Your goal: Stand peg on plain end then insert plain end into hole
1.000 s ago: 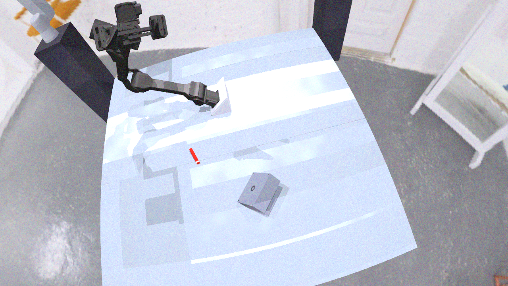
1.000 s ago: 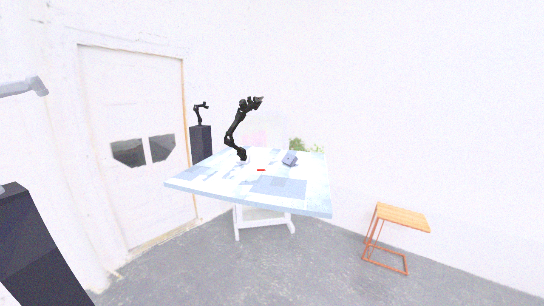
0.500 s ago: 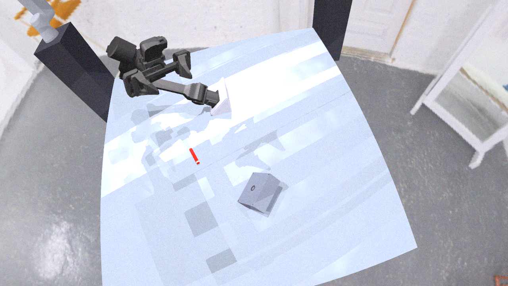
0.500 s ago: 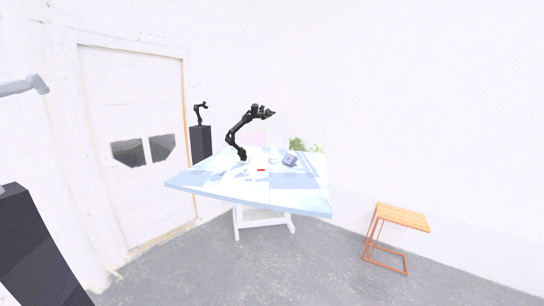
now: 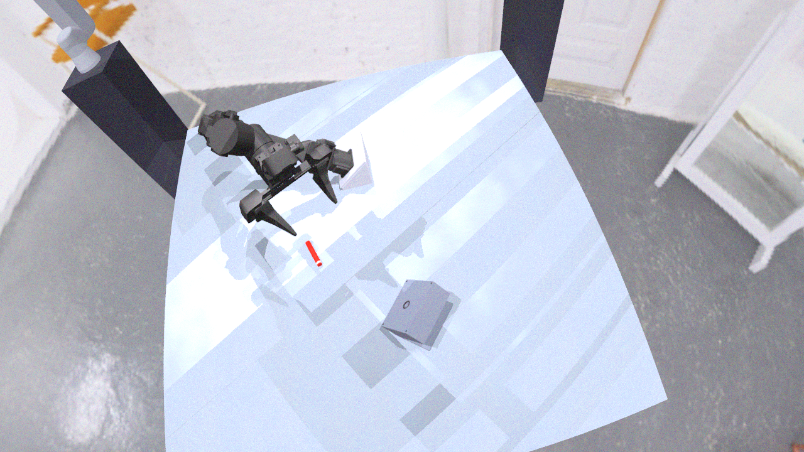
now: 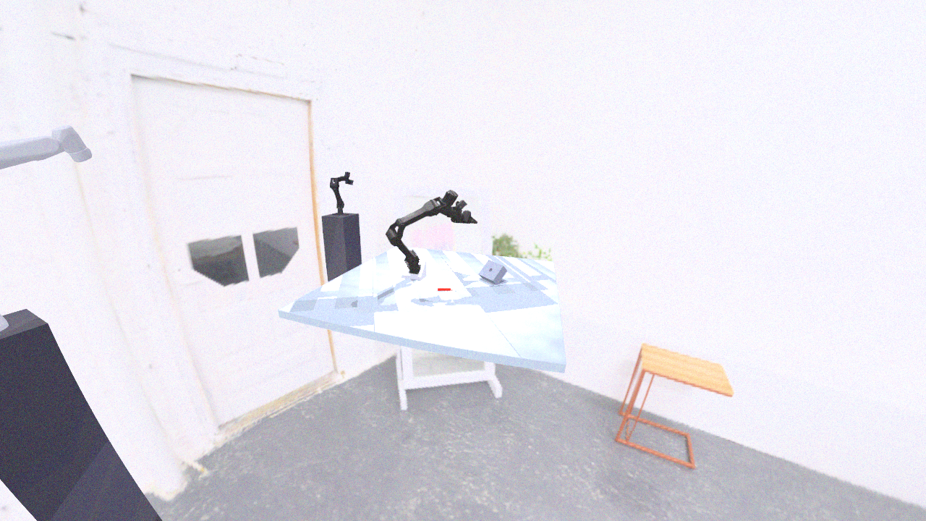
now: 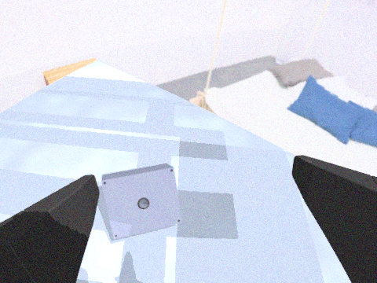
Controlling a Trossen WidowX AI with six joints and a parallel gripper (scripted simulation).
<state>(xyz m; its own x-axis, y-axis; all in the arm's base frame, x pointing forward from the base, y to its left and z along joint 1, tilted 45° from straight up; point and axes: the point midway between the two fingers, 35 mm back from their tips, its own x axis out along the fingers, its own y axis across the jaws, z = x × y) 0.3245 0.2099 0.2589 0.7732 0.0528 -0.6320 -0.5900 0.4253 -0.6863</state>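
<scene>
The red peg lies 360 mm below my gripper tip, 110 mm to the right of it and 100 mm behind it. The rest, counted from my gripper tip: grey sloped panel 310 mm below, 120 mm to the left, 100 mm ahead.
</scene>
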